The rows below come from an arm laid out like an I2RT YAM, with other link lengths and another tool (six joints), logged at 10 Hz.
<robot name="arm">
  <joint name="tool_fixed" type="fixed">
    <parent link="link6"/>
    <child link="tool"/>
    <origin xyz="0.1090 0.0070 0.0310" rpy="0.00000 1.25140 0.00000"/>
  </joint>
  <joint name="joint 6" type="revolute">
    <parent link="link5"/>
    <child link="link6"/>
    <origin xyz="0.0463 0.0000 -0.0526"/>
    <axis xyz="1 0 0"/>
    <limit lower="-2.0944" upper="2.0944"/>
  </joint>
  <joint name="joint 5" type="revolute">
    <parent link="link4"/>
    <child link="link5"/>
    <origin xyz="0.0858 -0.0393 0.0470"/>
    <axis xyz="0 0 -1"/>
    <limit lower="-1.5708" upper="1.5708"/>
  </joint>
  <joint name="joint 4" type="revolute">
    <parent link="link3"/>
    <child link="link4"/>
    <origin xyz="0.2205 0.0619 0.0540"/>
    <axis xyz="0 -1 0"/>
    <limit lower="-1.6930" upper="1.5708"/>
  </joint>
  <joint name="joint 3" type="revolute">
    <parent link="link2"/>
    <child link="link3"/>
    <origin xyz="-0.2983 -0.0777 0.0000"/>
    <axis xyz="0 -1 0"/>
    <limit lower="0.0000" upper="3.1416"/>
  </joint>
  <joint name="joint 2" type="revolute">
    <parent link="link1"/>
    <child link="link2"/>
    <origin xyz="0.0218 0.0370 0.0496"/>
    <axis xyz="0 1 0"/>
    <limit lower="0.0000" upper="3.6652"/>
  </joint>
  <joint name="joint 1" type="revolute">
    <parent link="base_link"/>
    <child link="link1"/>
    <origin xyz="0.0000 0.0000 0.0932"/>
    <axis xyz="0 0 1"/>
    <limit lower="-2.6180" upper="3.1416"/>
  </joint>
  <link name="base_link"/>
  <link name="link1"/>
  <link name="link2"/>
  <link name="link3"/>
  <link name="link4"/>
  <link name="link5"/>
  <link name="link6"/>
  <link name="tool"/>
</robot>
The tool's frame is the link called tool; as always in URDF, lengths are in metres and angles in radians.
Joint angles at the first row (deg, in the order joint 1, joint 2, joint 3, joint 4, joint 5, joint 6):
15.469 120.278 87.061 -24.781 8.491 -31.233
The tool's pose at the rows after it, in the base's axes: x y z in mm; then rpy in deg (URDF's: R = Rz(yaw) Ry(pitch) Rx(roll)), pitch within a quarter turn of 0, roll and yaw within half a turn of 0:
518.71 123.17 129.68 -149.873 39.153 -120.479
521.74 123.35 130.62 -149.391 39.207 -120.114
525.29 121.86 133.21 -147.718 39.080 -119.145
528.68 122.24 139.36 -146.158 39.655 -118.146
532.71 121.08 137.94 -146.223 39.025 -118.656
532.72 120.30 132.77 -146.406 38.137 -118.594
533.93 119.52 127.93 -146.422 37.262 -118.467
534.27 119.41 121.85 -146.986 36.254 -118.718
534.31 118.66 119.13 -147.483 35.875 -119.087
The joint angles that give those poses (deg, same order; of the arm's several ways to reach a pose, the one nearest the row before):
15.470 120.634 87.860 -24.873 8.702 -31.594
15.435 120.980 88.493 -24.829 8.844 -31.800
15.418 120.982 88.592 -24.019 9.727 -32.299
15.460 120.640 88.741 -23.207 10.097 -32.515
15.400 121.635 90.395 -24.356 10.675 -32.416
15.403 122.233 90.524 -24.521 11.024 -32.870
15.398 122.990 90.940 -24.705 11.464 -33.340
15.463 123.912 91.612 -25.431 11.798 -33.585
15.384 124.333 92.002 -25.953 11.788 -33.583

